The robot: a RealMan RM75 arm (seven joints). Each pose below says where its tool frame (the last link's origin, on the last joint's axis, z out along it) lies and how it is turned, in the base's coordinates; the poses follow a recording.
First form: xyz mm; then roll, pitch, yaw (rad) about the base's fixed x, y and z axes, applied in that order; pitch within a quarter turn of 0, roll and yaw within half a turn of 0.
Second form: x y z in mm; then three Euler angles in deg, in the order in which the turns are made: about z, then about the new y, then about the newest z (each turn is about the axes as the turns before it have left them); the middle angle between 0 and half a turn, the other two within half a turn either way. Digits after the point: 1 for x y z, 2 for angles.
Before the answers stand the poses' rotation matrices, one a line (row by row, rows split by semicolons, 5 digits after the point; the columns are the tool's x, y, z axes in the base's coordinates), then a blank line. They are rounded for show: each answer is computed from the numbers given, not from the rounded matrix.
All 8 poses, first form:
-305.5, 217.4, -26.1, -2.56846, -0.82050, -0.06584
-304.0, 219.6, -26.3, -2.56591, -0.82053, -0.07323
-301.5, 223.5, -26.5, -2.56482, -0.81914, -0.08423
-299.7, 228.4, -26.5, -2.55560, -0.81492, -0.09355
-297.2, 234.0, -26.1, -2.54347, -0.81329, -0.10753
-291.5, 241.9, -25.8, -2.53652, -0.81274, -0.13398
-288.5, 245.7, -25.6, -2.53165, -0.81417, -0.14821
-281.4, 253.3, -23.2, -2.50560, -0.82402, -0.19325
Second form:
0.68038 0.34052 0.64895; -0.04486 -0.86448 0.50066; 0.73149 -0.36975 -0.57290
0.68001 0.33580 0.65179; -0.04989 -0.86571 0.49805; 0.73151 -0.37120 -0.57194
0.68043 0.32646 0.65608; -0.05745 -0.86877 0.49187; 0.73056 -0.37237 -0.57238
0.68293 0.32283 0.65528; -0.06407 -0.86711 0.49397; 0.72767 -0.37934 -0.57149
0.68314 0.31806 0.65738; -0.07374 -0.86553 0.49540; 0.72655 -0.38691 -0.56783
0.68135 0.29950 0.66788; -0.09184 -0.87027 0.48394; 0.72617 -0.39107 -0.56545
0.67895 0.29092 0.67409; -0.10137 -0.87220 0.47853; 0.72716 -0.39323 -0.56269
0.66663 0.27329 0.69348; -0.13045 -0.87322 0.46953; 0.73388 -0.40347 -0.54647

-305.5, 217.4, -26.1, 37.65, 124.95, -153.18
-304.0, 219.6, -26.3, 37.38, 124.89, -153.09
-301.5, 223.5, -26.5, 36.86, 124.92, -152.99
-299.7, 228.4, -26.5, 37.01, 124.85, -152.47
-297.2, 234.0, -26.1, 37.00, 124.60, -151.96
-291.5, 241.9, -25.8, 35.93, 124.43, -151.70
-288.5, 245.7, -25.6, 35.37, 124.24, -151.60
-281.4, 253.3, -23.2, 34.10, 123.12, -151.20

